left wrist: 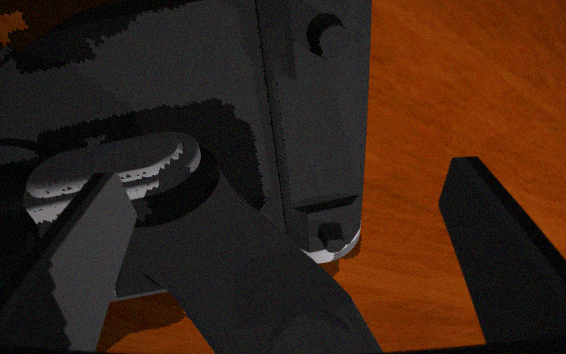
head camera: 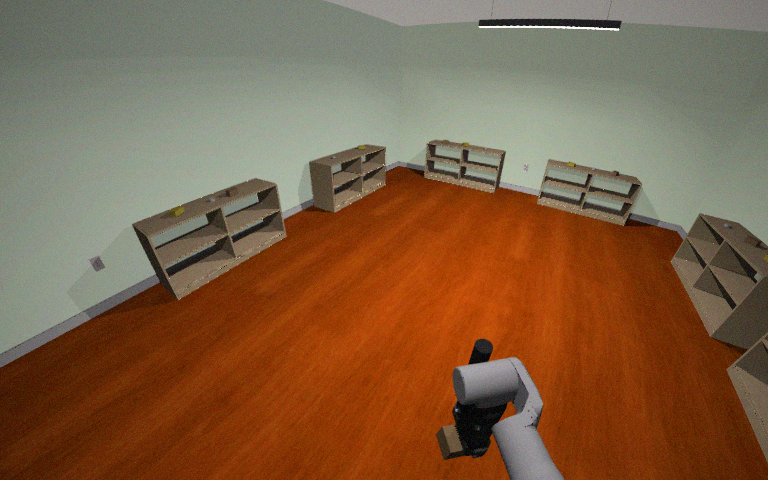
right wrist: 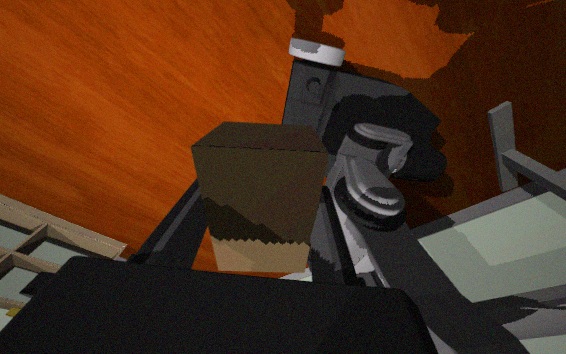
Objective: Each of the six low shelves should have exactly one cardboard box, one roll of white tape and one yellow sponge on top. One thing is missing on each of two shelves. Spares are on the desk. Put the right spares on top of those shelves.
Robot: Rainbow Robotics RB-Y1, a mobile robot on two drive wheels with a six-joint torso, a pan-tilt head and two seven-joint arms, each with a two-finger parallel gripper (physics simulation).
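Observation:
My right gripper (head camera: 461, 443) (right wrist: 265, 189) is shut on a cardboard box (head camera: 450, 442) (right wrist: 260, 175), held above the floor. My left gripper (left wrist: 283, 188) is open and empty. In the head view, the near left shelf (head camera: 154, 223) bears a sponge (head camera: 177, 211), tape (head camera: 212, 199) and a box (head camera: 232, 192). The far left shelf (head camera: 322, 186) bears tape (head camera: 333, 157) and a sponge (head camera: 361, 147); no box shows on it. The back shelf (head camera: 501, 169) bears a box (head camera: 445, 141), sponge (head camera: 465, 144) and tape (head camera: 487, 148). The back right shelf (head camera: 634, 183) bears a sponge (head camera: 571, 164), tape (head camera: 592, 168) and box (head camera: 615, 173).
The right shelf (head camera: 750, 305) bears tape (head camera: 727, 225), a box (head camera: 754, 241) and a partly visible sponge (head camera: 766, 258). Another shelf (head camera: 750, 373) is cut off at the right edge; its top is out of view. A grey desk leg (right wrist: 501, 145) shows in the right wrist view.

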